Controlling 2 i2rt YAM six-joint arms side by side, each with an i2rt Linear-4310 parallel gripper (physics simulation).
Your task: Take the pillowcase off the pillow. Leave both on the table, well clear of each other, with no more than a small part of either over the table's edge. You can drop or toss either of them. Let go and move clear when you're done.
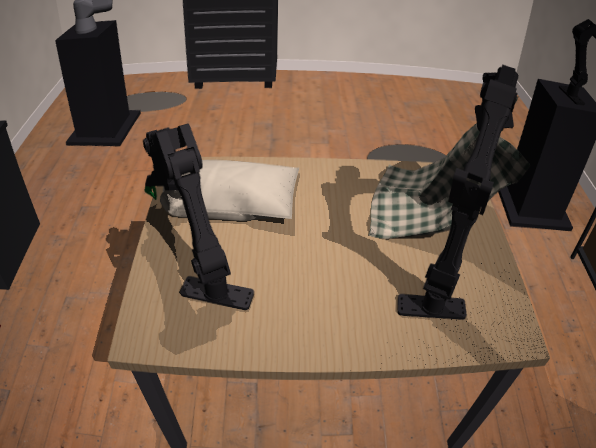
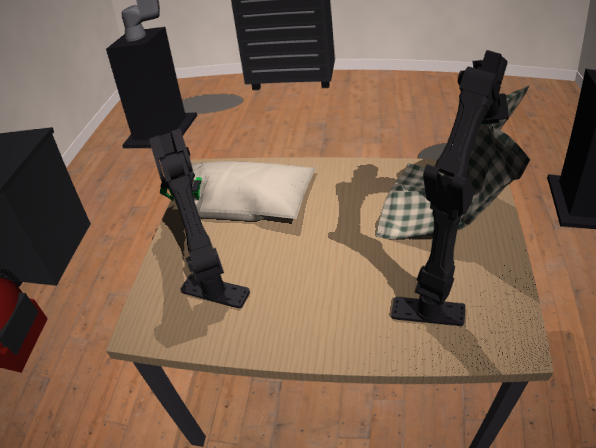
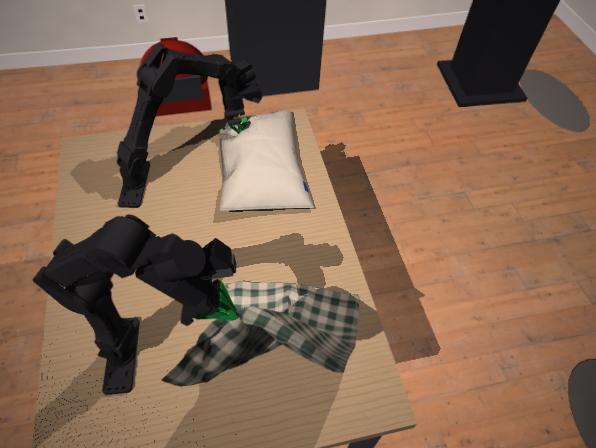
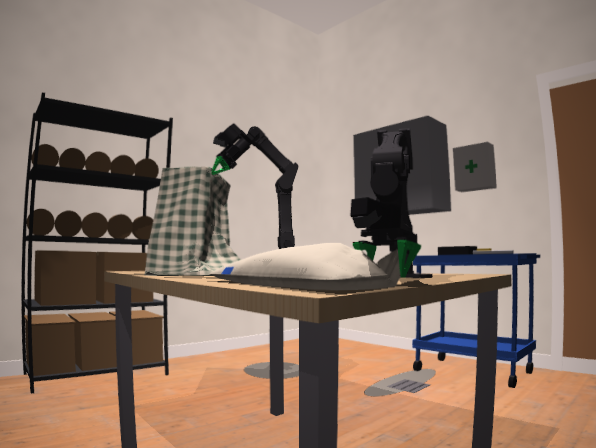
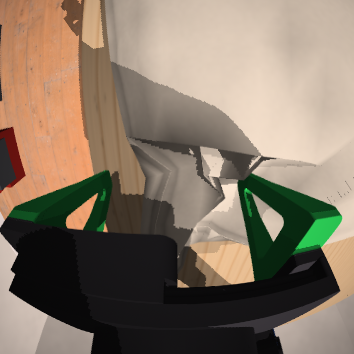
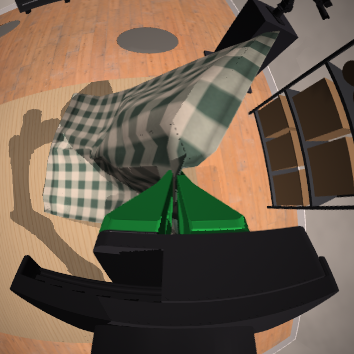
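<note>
The white pillow point(image 1: 250, 190) point(image 2: 257, 189) point(image 3: 262, 160) point(image 4: 310, 262) point(image 5: 240, 75) lies flat on the table, out of the pillowcase. The green-checked pillowcase point(image 1: 411, 212) point(image 2: 407, 212) point(image 3: 325, 315) point(image 4: 182, 215) point(image 6: 145, 125) hangs from my right gripper, its lower part resting on the table, apart from the pillow. My right gripper point(image 4: 214, 172) point(image 6: 174, 177) is shut on the pillowcase, high above the table. My left gripper point(image 4: 386, 260) point(image 5: 174, 176) is open at the pillow's end, its fingers on either side of a crumpled corner.
The wooden table point(image 1: 320, 300) point(image 2: 310, 300) point(image 3: 175, 225) point(image 4: 320, 302) carries both arm bases. The pillow's outer end lies close to the table's side edge. A black shelf rack point(image 4: 167, 150), a blue cart point(image 4: 480, 259) and dark pedestals point(image 1: 95, 85) point(image 2: 147, 90) stand around the table.
</note>
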